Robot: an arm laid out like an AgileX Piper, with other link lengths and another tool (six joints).
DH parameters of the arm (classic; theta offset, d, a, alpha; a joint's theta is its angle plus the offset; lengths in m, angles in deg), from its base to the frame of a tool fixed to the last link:
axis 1: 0 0.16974 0 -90
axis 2: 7.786 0 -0.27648 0
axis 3: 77.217 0 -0.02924 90
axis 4: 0 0.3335 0 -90
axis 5: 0 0 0 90
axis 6: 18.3 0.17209 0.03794 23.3
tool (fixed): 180 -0.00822 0 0
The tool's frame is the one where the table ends.
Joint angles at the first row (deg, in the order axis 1, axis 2, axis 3, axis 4, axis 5, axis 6):
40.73, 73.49, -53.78, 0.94, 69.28, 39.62
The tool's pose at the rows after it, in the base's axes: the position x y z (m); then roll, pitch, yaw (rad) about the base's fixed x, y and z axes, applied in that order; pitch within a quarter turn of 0, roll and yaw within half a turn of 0:
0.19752 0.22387 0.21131 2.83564 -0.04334 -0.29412
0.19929 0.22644 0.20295 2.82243 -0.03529 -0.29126
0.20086 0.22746 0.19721 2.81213 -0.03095 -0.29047
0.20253 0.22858 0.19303 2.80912 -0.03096 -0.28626
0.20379 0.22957 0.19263 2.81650 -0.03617 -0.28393
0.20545 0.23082 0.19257 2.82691 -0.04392 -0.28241
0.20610 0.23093 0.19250 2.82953 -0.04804 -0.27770
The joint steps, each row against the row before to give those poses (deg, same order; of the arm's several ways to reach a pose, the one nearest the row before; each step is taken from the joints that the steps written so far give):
0.80, 2.05, 0.00, 0.06, -2.25, 0.00
0.15, 1.60, 0.00, 0.00, -0.72, 0.00
0.00, 1.08, 0.00, -0.11, -0.45, 0.00
0.00, 0.77, 0.00, -0.07, -0.62, -0.22
0.00, 0.07, 0.00, -0.02, -0.58, -0.15
0.00, 0.00, 0.00, -0.04, -0.74, -0.10
0.00, 0.00, 0.00, -0.10, -0.25, -0.25

